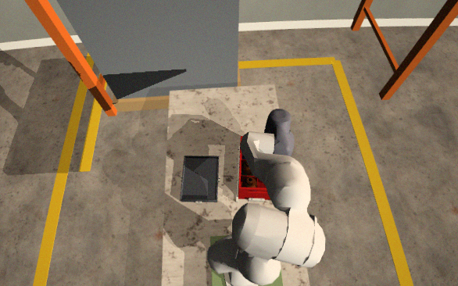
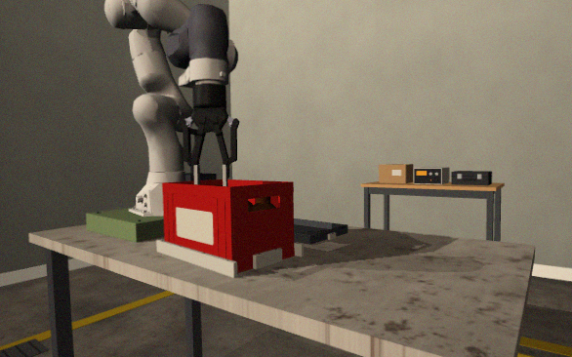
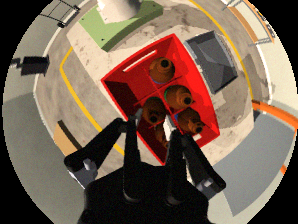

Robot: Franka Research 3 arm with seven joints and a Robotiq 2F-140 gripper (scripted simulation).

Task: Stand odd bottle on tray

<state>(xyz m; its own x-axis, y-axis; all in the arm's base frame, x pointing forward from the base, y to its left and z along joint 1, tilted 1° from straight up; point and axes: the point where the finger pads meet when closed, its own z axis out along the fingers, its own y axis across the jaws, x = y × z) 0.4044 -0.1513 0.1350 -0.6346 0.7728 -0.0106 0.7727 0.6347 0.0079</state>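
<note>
My gripper is now 100 mm above the brown bottle. Also, from my hand: dark tray 340 mm to the left, 170 mm below, 10 mm behind; red crate 100 mm below, 40 mm to the left.
</note>
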